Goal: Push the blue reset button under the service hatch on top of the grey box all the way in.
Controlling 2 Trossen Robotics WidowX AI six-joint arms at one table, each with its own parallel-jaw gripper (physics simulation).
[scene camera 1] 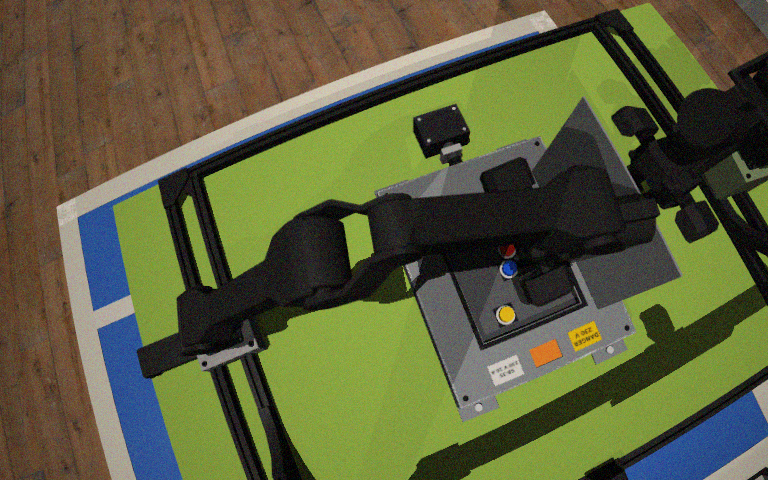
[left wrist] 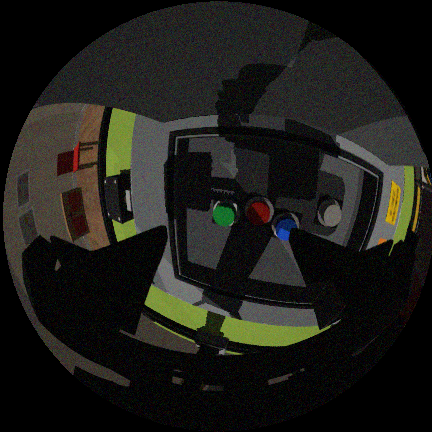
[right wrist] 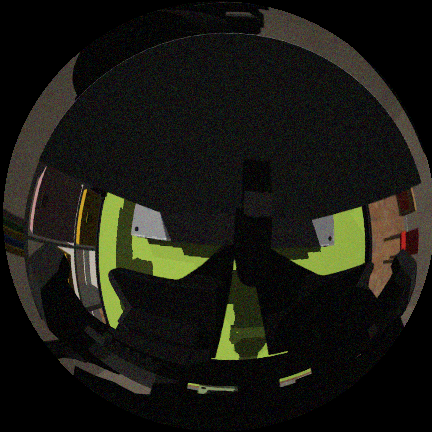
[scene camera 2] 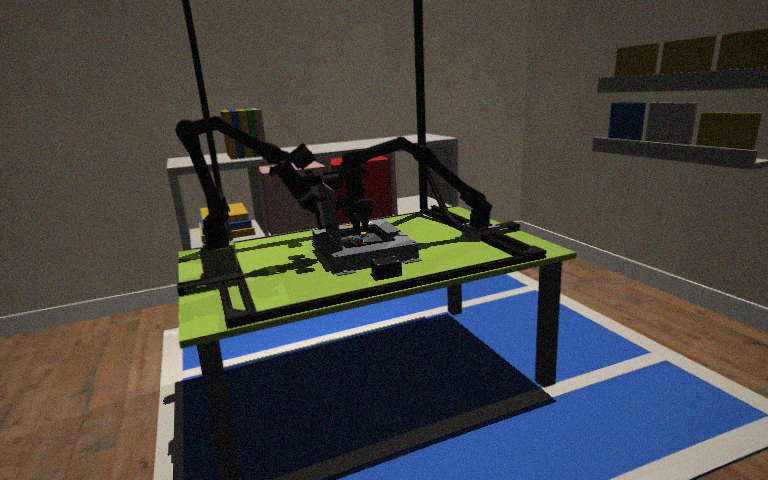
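The grey box (scene camera 1: 436, 328) (scene camera 2: 368, 254) (left wrist: 150, 165) has its hatch (scene camera 1: 623, 266) (scene camera 2: 328, 209) (left wrist: 150, 75) (right wrist: 150, 125) standing raised. The blue button (scene camera 1: 509, 268) (left wrist: 285, 230) sits in the recess beside the red one. My left gripper (scene camera 2: 359, 223) (left wrist: 230, 233) is open and empty, pointing down at the recess. In the left wrist view its right-hand fingertip overlaps the blue button's lower right edge; whether it touches, and how deep the button sits, I cannot tell. My right gripper (scene camera 2: 320, 206) (right wrist: 241, 245) is shut on the hatch handle (right wrist: 257, 202), at the hatch's outer side.
Red (scene camera 1: 507, 250) (left wrist: 259, 212), green (left wrist: 224, 214), white (left wrist: 330, 214) and yellow (scene camera 1: 505, 314) buttons share the recess. Its raised rim surrounds them. A small black box (scene camera 1: 441, 130) (scene camera 2: 386, 267) (left wrist: 116, 197) stands beside the grey box. My left arm crosses over the grey box in scene camera 1.
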